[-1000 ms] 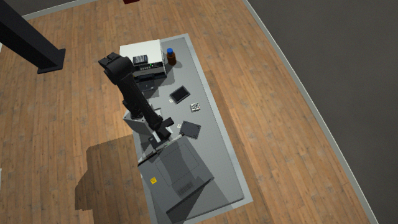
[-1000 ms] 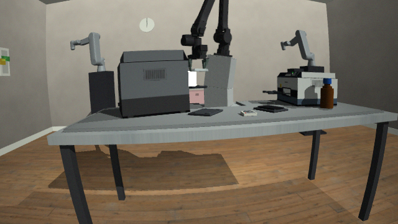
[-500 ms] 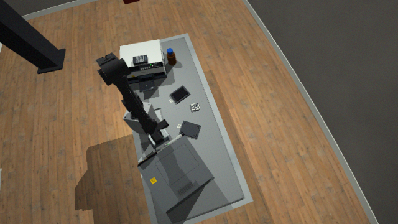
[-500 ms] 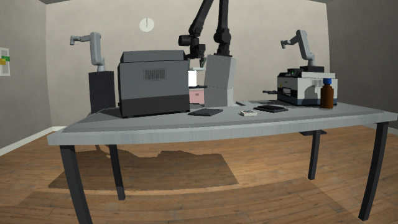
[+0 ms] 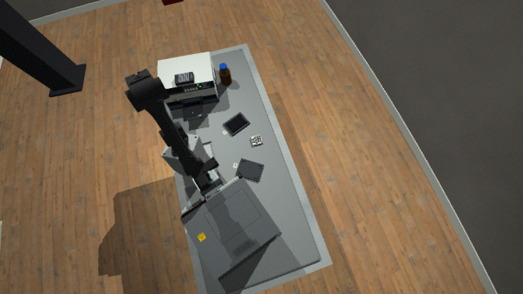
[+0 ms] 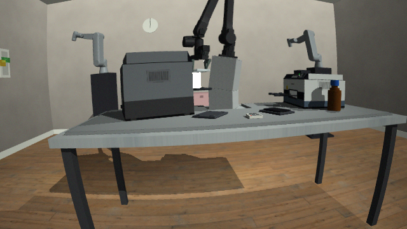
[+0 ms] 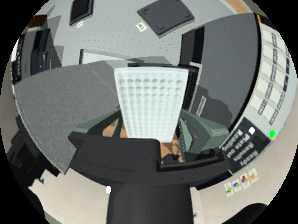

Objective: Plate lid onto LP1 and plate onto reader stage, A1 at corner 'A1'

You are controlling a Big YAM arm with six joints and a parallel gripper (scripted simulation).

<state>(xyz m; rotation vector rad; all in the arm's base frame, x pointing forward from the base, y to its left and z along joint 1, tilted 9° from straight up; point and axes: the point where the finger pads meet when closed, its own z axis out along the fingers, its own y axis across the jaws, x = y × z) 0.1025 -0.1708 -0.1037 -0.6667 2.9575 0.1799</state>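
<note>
Now: the lidded plate right at my hand. From my hand the other things lie so: brown capped bottle: 190 mm ahead, 810 mm to the left, 120 mm below.
</note>
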